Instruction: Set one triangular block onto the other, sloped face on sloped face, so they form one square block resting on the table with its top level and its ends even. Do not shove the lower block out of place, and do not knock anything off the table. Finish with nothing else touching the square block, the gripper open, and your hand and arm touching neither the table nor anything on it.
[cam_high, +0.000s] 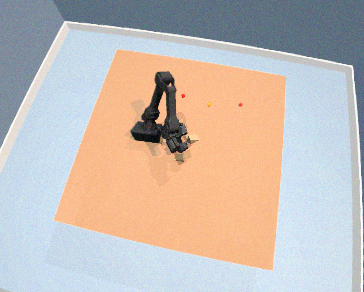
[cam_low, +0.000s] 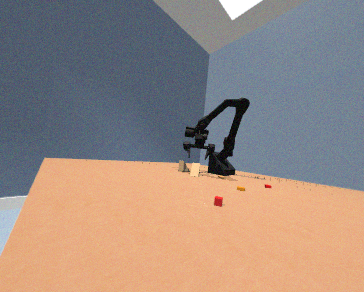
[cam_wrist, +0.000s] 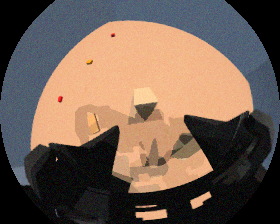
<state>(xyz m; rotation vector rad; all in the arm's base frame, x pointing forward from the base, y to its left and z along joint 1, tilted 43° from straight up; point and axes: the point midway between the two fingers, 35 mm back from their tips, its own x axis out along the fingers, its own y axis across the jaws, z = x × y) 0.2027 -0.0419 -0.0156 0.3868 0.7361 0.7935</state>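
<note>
My gripper tip is now 70 mm above the pale triangular block, 40 mm short of it and 30 mm to the right of it. From my gripper tip the other things lie so: red cube (350 mm ahead, 320 mm to the left, 80 mm below); then tan piece (130 mm to the left, 80 mm below, 50 mm behind); then orange piece (300 mm to the left, 140 mm ahead, 80 mm below).
</note>
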